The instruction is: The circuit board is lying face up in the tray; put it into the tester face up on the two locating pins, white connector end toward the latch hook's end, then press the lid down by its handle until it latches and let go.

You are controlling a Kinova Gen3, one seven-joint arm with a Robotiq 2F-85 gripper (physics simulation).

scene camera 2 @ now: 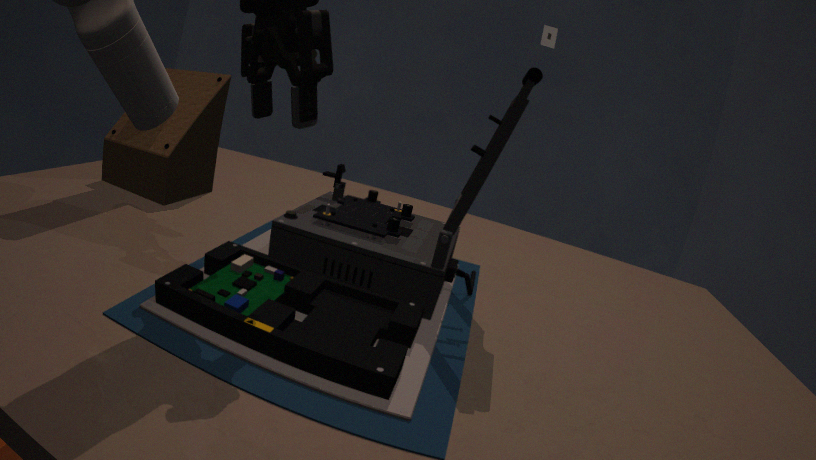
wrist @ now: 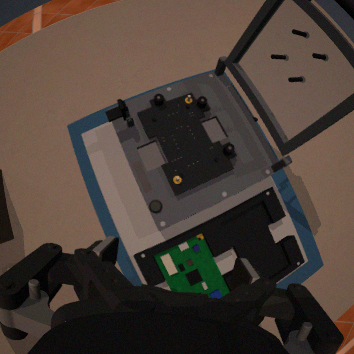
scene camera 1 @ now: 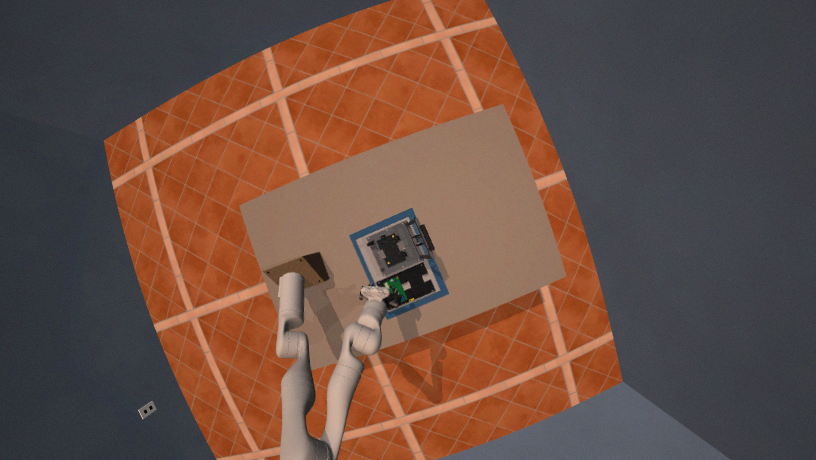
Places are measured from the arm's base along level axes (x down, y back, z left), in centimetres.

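Pixels of known places: gripper, fingertip midpoint: (scene camera 2: 281,121) (wrist: 175,261); arm's base, origin of the base link: (scene camera 2: 155,110) (scene camera 1: 293,279).
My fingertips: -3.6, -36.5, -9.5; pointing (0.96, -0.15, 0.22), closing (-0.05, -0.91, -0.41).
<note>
Ahead of a thing's pixels: the offset from my fingertips to its top centre, as dx, dy, dz. "spot": to the spot under its first point. Level surfaces: height alone.
The green circuit board {+13.9, -2.3, -5.4} (scene camera 1: 394,288) (scene camera 2: 265,288) (wrist: 205,260) lies face up in the black tray (scene camera 2: 320,357) (wrist: 240,225), at its left end. Its white connector {+13.9, +0.6, -2.3} (scene camera 2: 242,262) (wrist: 168,264) is on the left end in the wrist view, the same side as the tester's latch hook {+5.9, +2.6, +16.9} (scene camera 2: 338,178) (wrist: 120,110). The grey tester {spot: +12.9, -8.8, +4.3} (scene camera 2: 354,268) (wrist: 200,205) beside the tray has two locating pins (wrist: 188,99) (wrist: 177,179), both bare. Its lid (scene camera 2: 485,157) (wrist: 250,32) stands open, handle {-11.1, -20.2, +10.9} (scene camera 2: 532,75) up. My gripper (scene camera 2: 282,111) (wrist: 175,261) is open and empty, high above; it hides the board's near edge in the wrist view.
Tester and tray stand on a white plate (scene camera 2: 414,365) (wrist: 112,175) over a blue mat {dx +16.4} (scene camera 2: 440,420) (wrist: 95,185). A wooden block (scene camera 1: 294,271) (scene camera 2: 194,154) stands to the left, with an arm link at it. A small black lever {spot: +13.8, -17.7, +14.7} (scene camera 2: 465,277) juts out at the tester's hinge side.
</note>
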